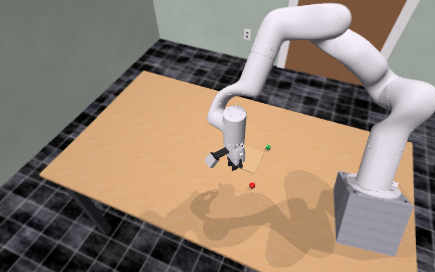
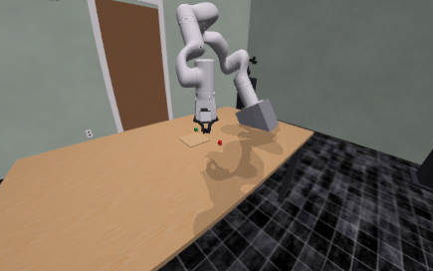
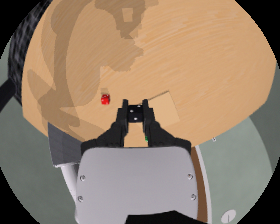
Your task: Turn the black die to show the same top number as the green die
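Now: the tan mat 14 cm to the right of my hand, 12 cm below it and 1 cm behind it. From my hand the other things lie so: black die (1 cm to the right, 1 cm below); then green die (24 cm to the right, 11 cm below, 9 cm behind); then red die (11 cm below, 10 cm behind).
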